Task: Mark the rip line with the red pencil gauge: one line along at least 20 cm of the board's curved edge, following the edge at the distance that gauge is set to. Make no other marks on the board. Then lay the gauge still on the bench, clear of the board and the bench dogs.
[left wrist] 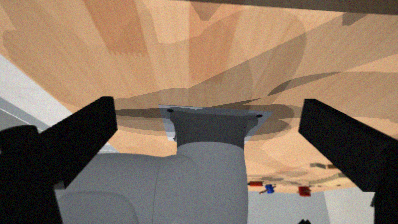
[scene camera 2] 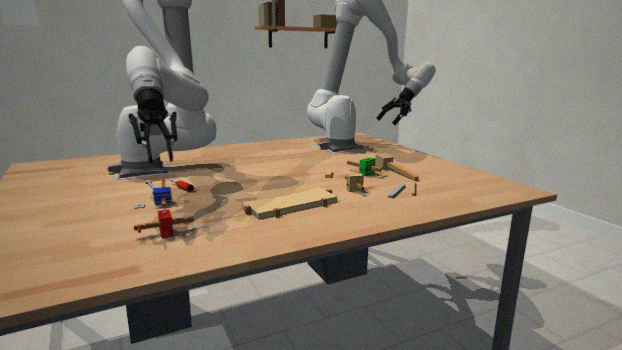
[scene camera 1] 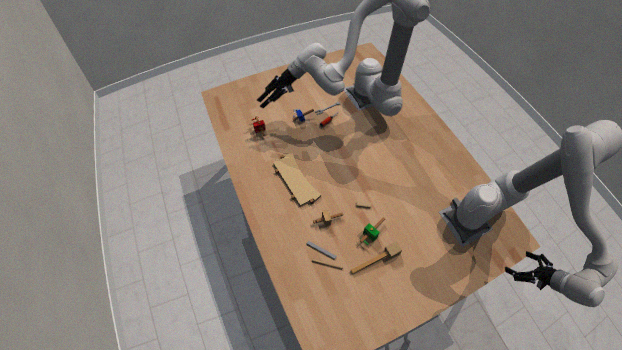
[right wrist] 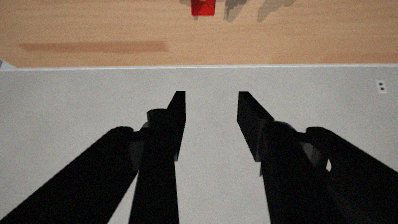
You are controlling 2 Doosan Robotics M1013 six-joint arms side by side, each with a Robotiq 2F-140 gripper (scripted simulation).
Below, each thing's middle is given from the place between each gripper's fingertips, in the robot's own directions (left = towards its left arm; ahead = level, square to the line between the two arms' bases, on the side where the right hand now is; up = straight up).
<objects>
Right now my right hand [scene camera 2: 161, 159] is 2 cm short of the pale board [scene camera 1: 297, 183], 40 cm to the right of it and 22 cm above it.
My left hand [scene camera 1: 516, 261] is 950 mm to the left of the pale board, 700 mm short of it and 110 mm above it.
</objects>
